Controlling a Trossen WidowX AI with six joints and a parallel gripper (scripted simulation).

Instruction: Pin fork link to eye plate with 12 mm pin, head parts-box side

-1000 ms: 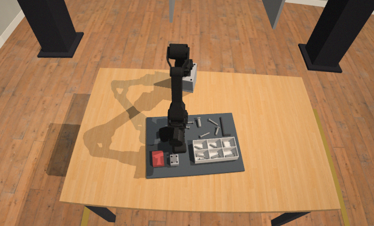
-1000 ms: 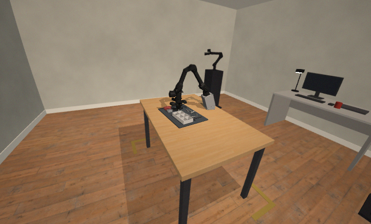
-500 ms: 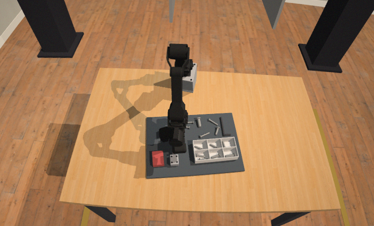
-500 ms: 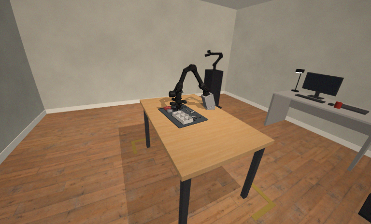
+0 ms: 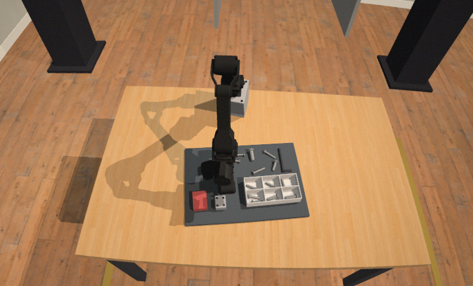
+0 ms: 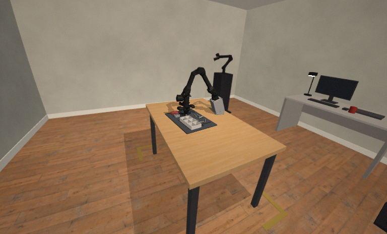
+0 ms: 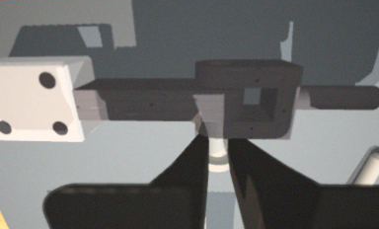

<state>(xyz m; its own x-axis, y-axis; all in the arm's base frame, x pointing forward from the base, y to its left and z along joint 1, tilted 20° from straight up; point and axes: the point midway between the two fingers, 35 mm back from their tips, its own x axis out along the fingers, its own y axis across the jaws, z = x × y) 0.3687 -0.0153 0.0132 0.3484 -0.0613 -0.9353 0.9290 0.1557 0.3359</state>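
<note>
The pale pin is 30 mm below my hand and 10 mm to the right of it. Round my hand: dark eye plate bar: 30 mm below, 20 mm to the right, 20 mm ahead; light grey block: 100 mm ahead, 30 mm below, 10 mm to the right; red block: 90 mm to the right, 90 mm ahead, 40 mm below.
</note>
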